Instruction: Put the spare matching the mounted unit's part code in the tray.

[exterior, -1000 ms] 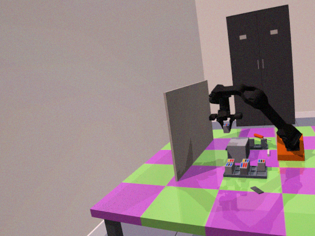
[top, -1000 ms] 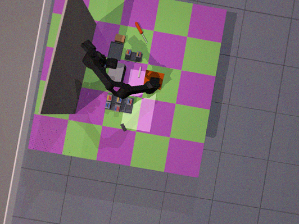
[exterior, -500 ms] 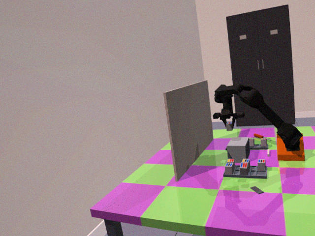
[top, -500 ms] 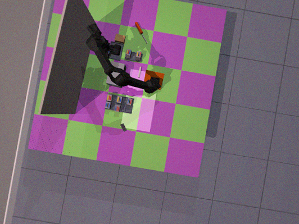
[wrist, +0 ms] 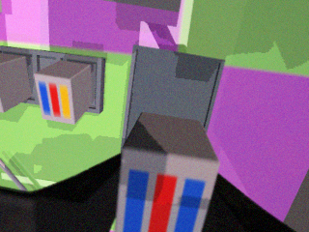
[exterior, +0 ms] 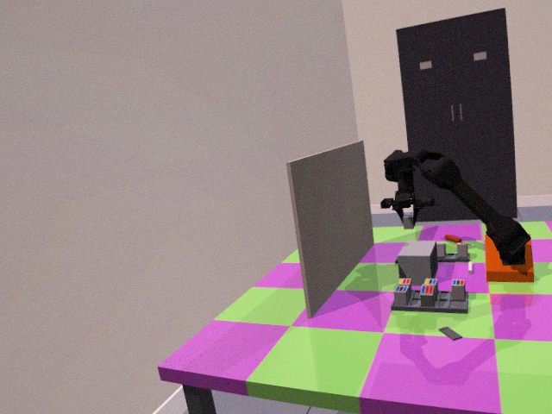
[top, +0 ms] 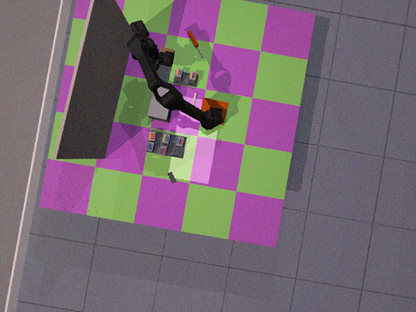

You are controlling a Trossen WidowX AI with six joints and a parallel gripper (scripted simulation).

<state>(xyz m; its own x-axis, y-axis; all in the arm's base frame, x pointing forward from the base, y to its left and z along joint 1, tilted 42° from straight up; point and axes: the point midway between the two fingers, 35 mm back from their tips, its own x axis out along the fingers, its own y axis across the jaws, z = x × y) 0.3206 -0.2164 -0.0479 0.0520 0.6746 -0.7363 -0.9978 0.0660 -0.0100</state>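
The dark tray is 13 cm below my gripper tip. Round my gripper tip: tall grey panel: 21 cm ahead, 17 cm to the left, 10 cm above; cardboard box: 11 cm below, 9 cm to the right, 2 cm behind; unit: 19 cm to the left, 8 cm below, 4 cm behind.
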